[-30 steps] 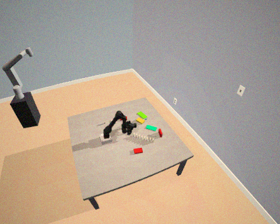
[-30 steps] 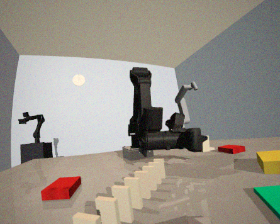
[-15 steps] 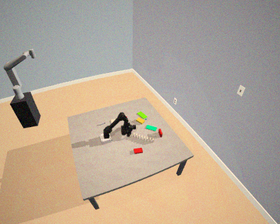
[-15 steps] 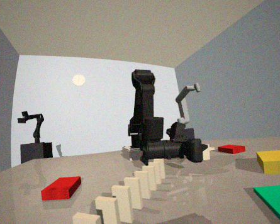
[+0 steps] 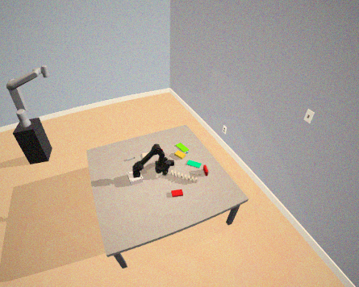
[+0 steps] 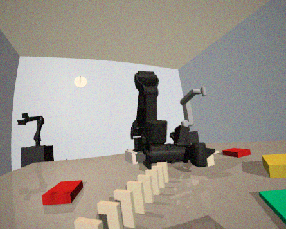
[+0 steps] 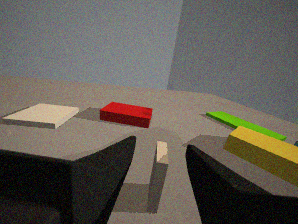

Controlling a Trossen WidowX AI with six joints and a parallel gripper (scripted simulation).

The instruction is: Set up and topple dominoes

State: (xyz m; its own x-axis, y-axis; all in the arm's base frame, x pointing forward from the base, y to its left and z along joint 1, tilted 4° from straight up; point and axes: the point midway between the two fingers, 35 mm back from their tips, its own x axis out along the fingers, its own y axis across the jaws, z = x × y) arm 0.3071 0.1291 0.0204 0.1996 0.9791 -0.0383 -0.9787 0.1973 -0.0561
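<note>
My gripper tip is 18 cm short of the yellow block, 5 cm to the right of it and 4 cm above it. Also, from my gripper tip: lime slab 25 cm ahead, 17 cm to the left, 5 cm below; teal cube 27 cm ahead, 6 cm to the left, 4 cm below; green slab 28 cm ahead, 12 cm to the right, 5 cm below.
</note>
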